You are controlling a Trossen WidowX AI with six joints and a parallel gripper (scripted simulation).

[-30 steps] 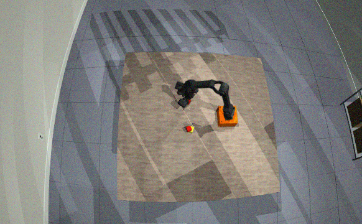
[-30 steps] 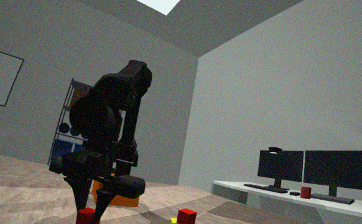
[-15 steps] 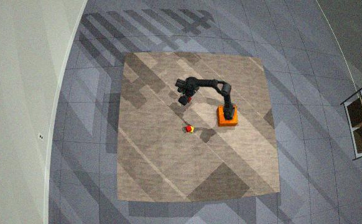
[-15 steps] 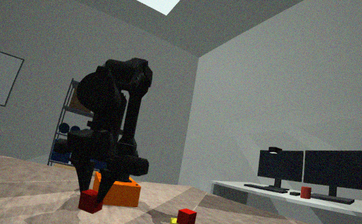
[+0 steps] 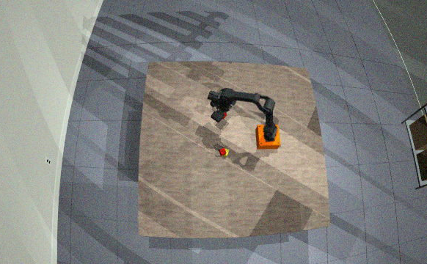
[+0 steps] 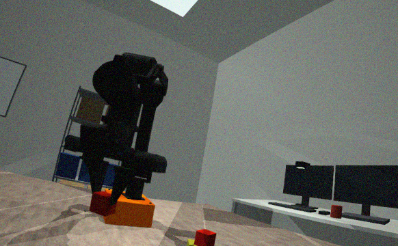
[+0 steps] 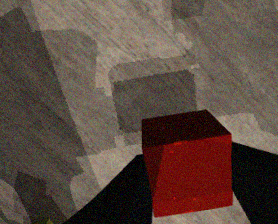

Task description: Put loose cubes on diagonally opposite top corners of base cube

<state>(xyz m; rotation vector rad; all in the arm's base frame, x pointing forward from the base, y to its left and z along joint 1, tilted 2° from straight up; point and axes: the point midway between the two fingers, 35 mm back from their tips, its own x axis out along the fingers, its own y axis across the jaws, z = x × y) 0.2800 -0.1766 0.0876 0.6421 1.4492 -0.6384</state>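
Right now my gripper tip is 220 mm to the right of the yellow cube, 100 mm above it and 20 mm short of it.
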